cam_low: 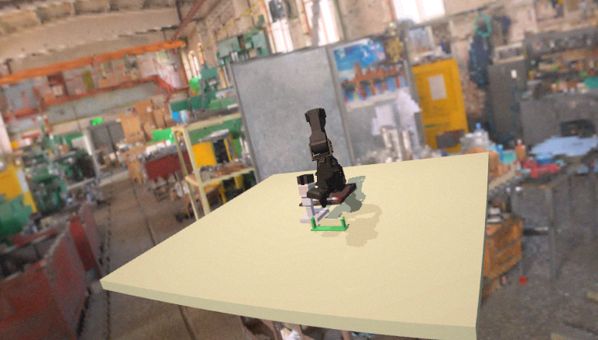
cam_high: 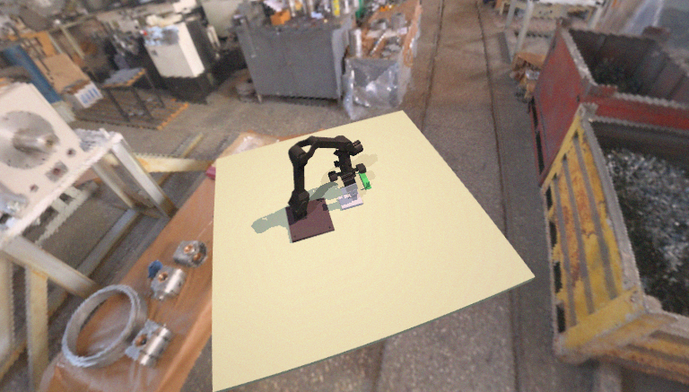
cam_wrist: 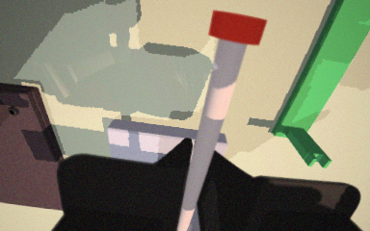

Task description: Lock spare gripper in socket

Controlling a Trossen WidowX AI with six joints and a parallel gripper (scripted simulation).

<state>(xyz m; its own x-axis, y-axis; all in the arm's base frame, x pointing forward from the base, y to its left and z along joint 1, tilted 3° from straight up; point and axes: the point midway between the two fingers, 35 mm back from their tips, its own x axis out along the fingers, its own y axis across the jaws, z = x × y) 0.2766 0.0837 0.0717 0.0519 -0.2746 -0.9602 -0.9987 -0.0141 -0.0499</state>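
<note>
The mount is 60 mm to the right of my gripper tip and 10 mm behind it. From my gripper tip the other things lie so: green cradle (100 mm ahead, 60 mm to the left, 20 mm below); then spare gripper (80 mm above, 60 mm to the right, 10 mm behind).
</note>
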